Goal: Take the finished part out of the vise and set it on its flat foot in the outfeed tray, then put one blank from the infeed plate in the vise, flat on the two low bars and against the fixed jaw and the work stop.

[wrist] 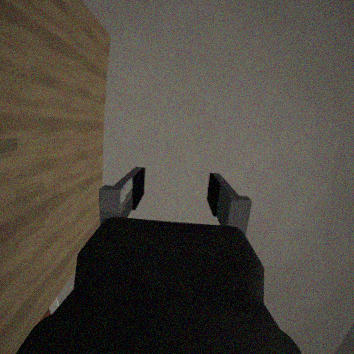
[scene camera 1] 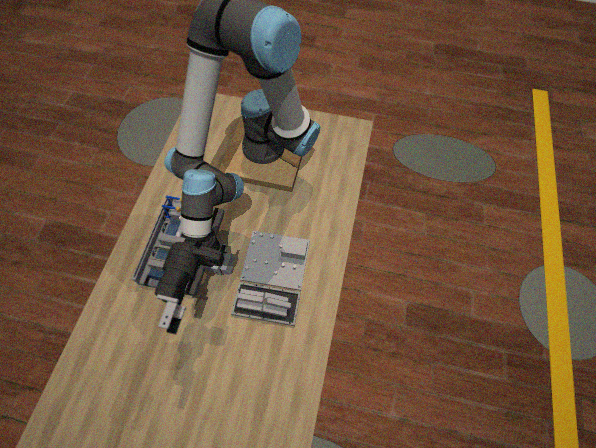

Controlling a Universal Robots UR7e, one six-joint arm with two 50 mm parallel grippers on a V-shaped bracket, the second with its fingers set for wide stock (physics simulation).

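Places are measured from the arm's base along level axes (x right, y ahead, z up), in centimetres.
Pixels of known places: end effector, tool point: (wrist: 175, 189) (scene camera 1: 170, 322); arm's base, origin of the base link: (scene camera 1: 263, 147).
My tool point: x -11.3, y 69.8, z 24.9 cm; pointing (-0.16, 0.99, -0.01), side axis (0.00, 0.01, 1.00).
Observation:
For each thing: its middle in the pictures, then the offset to it from my tool point. "spot": a spot on its surface instead.
- vise, body centre: (scene camera 1: 178, 240) dx +19.7, dy -25.4, dz -22.8 cm
- grey block, body centre: (scene camera 1: 294, 248) dx -14.2, dy -37.5, dz -25.2 cm
- infeed plate, body centre: (scene camera 1: 276, 259) dx -9.9, dy -32.5, dz -27.4 cm
- outfeed tray, surface spot: (scene camera 1: 262, 318) spot: dx -13.9, dy -13.7, dz -26.5 cm
- blue handle-like piece, surface spot: (scene camera 1: 170, 204) spot: dx +28.0, dy -34.9, dz -21.4 cm
My gripper (scene camera 1: 171, 322) (wrist: 176, 192) is open, with no object between its fingers in the wrist view. In the scene view it hangs beyond the near end of the vise (scene camera 1: 171, 240), fingers pointing toward the lower left. The arm hides part of the vise, and a finished part cannot be made out in it. The second gripper (scene camera 1: 225, 263) points to the right, between vise and infeed plate. Pale grey shows at its fingers; whether this is a held part, I cannot tell. A grey block (scene camera 1: 294, 248) sits at a corner of the infeed plate (scene camera 1: 265, 250). The outfeed tray (scene camera 1: 262, 318) adjoins that plate.
Pale bars (scene camera 1: 265, 302) lie inside the dark tray. Small pins stand on the infeed plate. A blue handle-like piece (scene camera 1: 170, 204) is at the vise's far end. The robot base stands on a wooden block (scene camera 1: 265, 179). The table edge (wrist: 106, 100) shows at the left of the wrist view.

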